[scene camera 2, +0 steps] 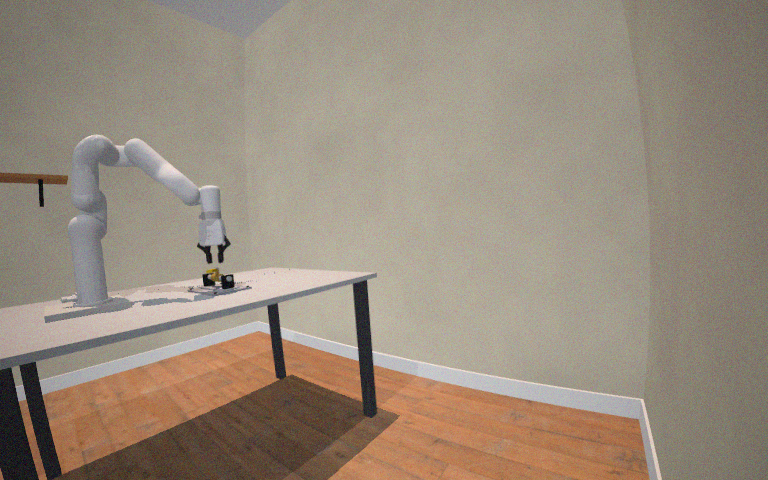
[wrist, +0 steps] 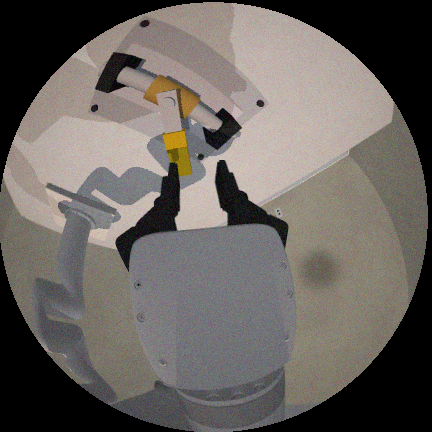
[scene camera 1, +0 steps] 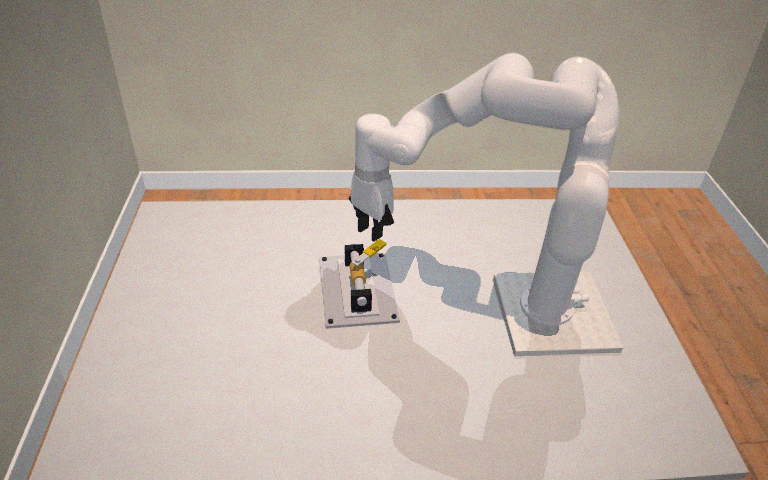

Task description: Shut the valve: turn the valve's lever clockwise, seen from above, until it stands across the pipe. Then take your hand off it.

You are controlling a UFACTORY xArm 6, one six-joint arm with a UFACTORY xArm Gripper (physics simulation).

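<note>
The valve's lever, with its yellow grip (scene camera 1: pixel 374 247) (scene camera 2: pixel 212 272) (wrist: pixel 175 140), stands slantwise to the pipe (scene camera 1: pixel 359 284) (wrist: pixel 137 78), pointing to the back right in scene camera 1. The brass valve body (scene camera 1: pixel 357 273) (wrist: pixel 188 103) sits between two black supports on a grey plate (scene camera 1: pixel 333 300) (wrist: pixel 200 55). My gripper (scene camera 1: pixel 370 231) (scene camera 2: pixel 215 260) (wrist: pixel 196 171) is partly open and empty, pointing down above the grip. In the wrist view the left finger overlaps the grip's end and the right finger is clear of it. In scene camera 2 a gap shows between fingertips and grip.
The plate lies on the white table (scene camera 1: pixel 169 350) (scene camera 2: pixel 317 277). The robot's base board (scene camera 1: pixel 594 340) (scene camera 2: pixel 59 313) is to the right of the valve in scene camera 1. A wooden wall shelf (scene camera 2: pixel 33 178) is behind the arm in scene camera 2.
</note>
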